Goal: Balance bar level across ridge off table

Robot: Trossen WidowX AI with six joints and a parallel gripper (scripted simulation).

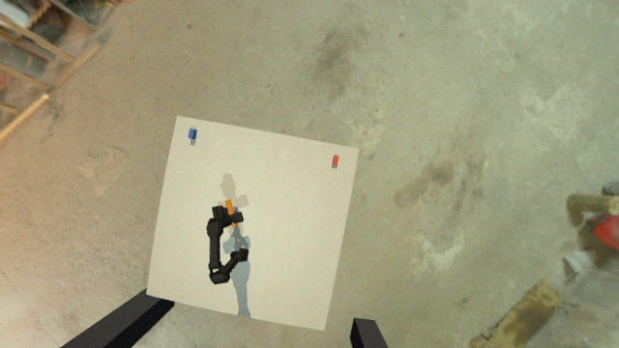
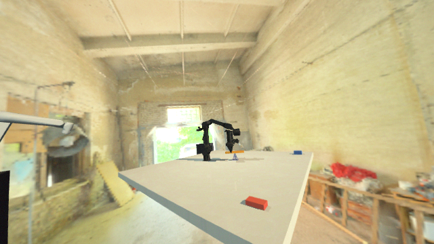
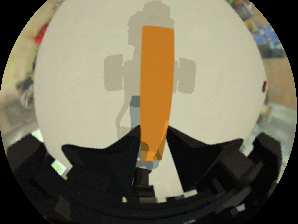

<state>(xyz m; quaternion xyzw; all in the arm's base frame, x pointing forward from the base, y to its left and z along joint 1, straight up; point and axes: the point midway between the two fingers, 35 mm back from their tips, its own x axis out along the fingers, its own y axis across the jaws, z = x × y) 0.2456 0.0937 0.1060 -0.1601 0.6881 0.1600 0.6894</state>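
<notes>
The orange bar lies 3 cm ahead of my gripper tip and 1 cm to the left of it. Also, from my gripper tip: red block: 59 cm to the right, 49 cm ahead, 6 cm below; then blue block: 49 cm ahead, 41 cm to the left, 6 cm below.
</notes>
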